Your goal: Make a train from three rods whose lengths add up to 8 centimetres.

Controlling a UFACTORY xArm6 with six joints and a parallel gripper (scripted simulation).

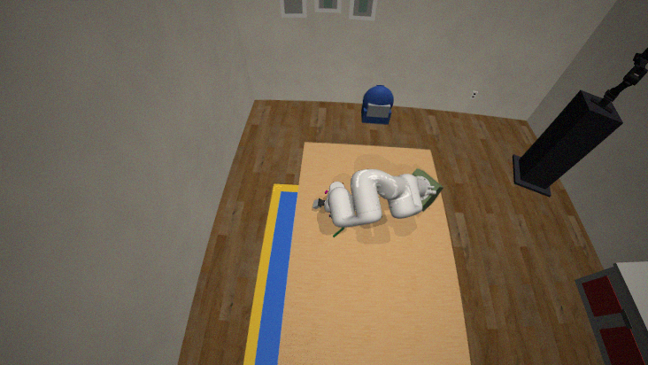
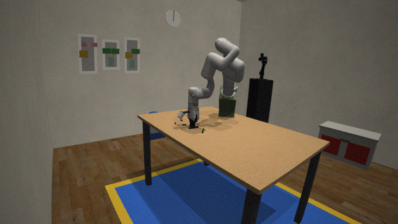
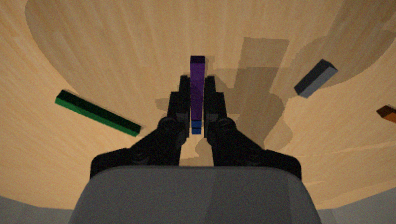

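My hand is 20 mm above the purple rod. The rest, counted from my hand: green rod: 80 mm to the left, 60 mm behind, 20 mm below; then magenta rod: 130 mm to the right, 110 mm ahead, 20 mm below; then grey rod: 80 mm to the right, 40 mm ahead, 20 mm below.
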